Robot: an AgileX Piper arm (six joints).
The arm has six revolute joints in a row. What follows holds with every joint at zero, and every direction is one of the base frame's. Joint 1 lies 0.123 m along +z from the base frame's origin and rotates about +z. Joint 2 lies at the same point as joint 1 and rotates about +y. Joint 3 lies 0.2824 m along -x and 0.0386 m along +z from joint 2 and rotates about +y. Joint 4 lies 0.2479 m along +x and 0.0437 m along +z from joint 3 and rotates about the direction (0.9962, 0, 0.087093). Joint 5 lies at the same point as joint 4 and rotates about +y. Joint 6 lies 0.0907 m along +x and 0.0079 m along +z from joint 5 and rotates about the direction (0.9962, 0, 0.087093). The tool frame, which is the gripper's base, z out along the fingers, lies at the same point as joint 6; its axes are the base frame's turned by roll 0, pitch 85.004 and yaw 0 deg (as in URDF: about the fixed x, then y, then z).
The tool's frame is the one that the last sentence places.
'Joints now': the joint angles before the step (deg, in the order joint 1, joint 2, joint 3, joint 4, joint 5, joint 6). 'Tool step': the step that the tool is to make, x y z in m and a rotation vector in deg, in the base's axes. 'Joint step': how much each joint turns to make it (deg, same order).
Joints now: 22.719 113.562 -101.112 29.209 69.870 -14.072
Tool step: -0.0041 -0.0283 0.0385 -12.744 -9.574 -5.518
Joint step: 0.003 -5.149 -2.237 -17.684 0.941 7.737
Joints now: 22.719 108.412 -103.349 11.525 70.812 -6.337
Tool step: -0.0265 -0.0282 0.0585 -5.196 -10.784 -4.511
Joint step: 0.003 -8.921 0.020 -10.607 0.519 4.111
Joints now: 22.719 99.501 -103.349 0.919 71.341 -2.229
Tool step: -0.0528 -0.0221 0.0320 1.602 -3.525 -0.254
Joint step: 0.009 -11.840 7.723 -0.031 0.242 0.300
